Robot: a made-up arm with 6 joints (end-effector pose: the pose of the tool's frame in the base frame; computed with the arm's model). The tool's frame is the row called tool. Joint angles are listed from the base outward.
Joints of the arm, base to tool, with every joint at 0 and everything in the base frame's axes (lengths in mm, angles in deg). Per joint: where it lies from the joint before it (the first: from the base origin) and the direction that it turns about. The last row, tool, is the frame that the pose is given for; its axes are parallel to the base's.
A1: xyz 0 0 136.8 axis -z
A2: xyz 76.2 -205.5 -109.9 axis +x
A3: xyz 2.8 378 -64.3 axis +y
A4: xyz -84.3 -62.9 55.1 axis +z
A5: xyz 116.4 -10 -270 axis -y
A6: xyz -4 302.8 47.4 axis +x
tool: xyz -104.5 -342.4 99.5
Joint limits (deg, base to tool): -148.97..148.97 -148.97..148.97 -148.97..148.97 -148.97..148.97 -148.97..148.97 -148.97..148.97
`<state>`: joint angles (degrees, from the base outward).
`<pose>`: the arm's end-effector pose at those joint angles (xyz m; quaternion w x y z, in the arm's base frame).
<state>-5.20 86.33 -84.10 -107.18 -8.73 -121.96</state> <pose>0.0924 -0.5680 0.1508 0.6347 0.3824 0.6447 -0.1877</pose>
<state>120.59 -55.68 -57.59 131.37 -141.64 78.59</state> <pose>-0.1535 0.1872 -0.2992 0.0350 0.4351 -0.6957 0.5705</pose>
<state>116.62 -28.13 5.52 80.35 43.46 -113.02</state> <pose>0.2111 0.5090 -0.1282 0.4847 -0.8044 0.1997 -0.2796</pose>
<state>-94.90 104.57 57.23 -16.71 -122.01 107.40</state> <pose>0.3825 0.1019 0.6279 0.0565 -0.7366 0.6556 -0.1559</pose>
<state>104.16 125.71 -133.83 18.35 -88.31 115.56</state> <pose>-0.4341 -0.3265 0.6535 0.2781 -0.2319 0.9084 -0.2091</pose>
